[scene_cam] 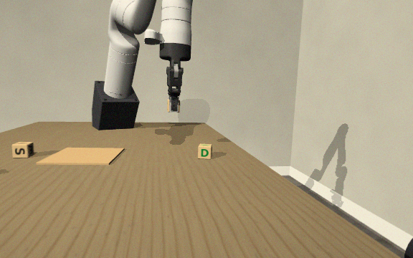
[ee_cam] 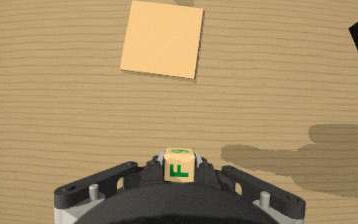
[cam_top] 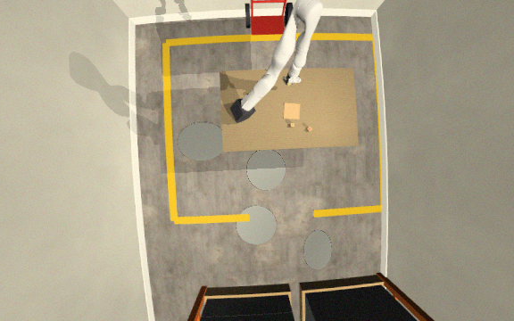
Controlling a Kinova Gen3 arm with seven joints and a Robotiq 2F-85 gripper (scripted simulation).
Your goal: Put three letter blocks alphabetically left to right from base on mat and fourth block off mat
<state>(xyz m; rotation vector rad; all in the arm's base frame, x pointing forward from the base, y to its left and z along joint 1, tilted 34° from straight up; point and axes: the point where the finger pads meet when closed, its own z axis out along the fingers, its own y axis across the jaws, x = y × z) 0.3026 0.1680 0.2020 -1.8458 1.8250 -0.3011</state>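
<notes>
Right now the tan mat is 6 cm ahead of my hand, 19 cm to the right of it and 12 cm below it.
</notes>
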